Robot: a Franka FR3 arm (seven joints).
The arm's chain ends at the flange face. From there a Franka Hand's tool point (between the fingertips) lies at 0.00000 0.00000 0.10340 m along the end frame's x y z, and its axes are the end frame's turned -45 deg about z.
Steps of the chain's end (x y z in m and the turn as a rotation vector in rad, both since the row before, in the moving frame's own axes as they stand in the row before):
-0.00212 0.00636 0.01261 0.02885 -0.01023 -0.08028
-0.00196 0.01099 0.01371 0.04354 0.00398 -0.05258
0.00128 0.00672 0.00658 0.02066 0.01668 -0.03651
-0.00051 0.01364 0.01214 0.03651 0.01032 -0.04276
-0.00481 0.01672 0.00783 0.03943 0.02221 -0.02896
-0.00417 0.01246 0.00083 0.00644 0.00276 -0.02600
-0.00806 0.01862 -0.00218 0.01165 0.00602 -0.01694
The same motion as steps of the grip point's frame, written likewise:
-0.00475 0.00009 0.01256 0.02763 0.01317 -0.08028
-0.00576 0.00340 0.01361 0.02797 0.03360 -0.05258
-0.00112 0.00532 0.00654 0.00281 0.02640 -0.03651
-0.00662 0.00730 0.01207 0.01852 0.03311 -0.04276
-0.01074 0.00710 0.00772 0.01218 0.04359 -0.02896
-0.01109 0.00558 0.00083 0.00260 0.00651 -0.02600
-0.01758 0.00704 -0.00219 0.00398 0.01249 -0.01694

